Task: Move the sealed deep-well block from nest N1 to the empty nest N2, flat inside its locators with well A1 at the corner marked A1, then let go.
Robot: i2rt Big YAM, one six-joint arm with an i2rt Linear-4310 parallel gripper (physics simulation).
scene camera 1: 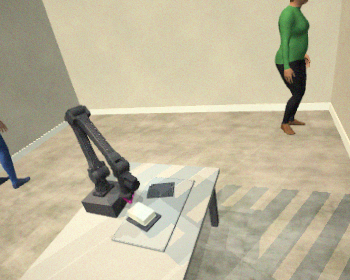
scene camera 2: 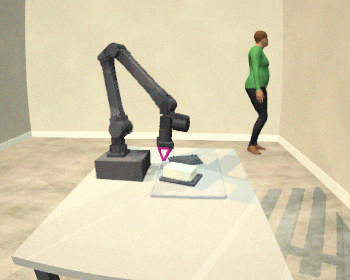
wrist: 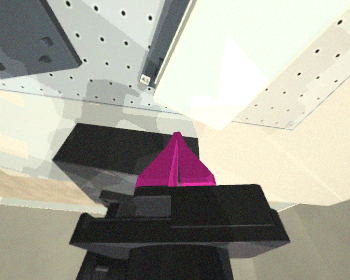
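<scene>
The sealed deep-well block, pale cream, sits on the dark nest N1. In the wrist view a dark strip of that nest shows beside the block, with a small A1 label at its corner. The dark flat nest N2 is empty and lies farther back. My gripper points down with its magenta fingers shut on nothing. It is above the table on the arm-base side of the block, apart from it.
Both nests are on a perforated board on the table. The arm's dark base stands beside the board. A person in green stands beyond the table. Another person's leg shows at left.
</scene>
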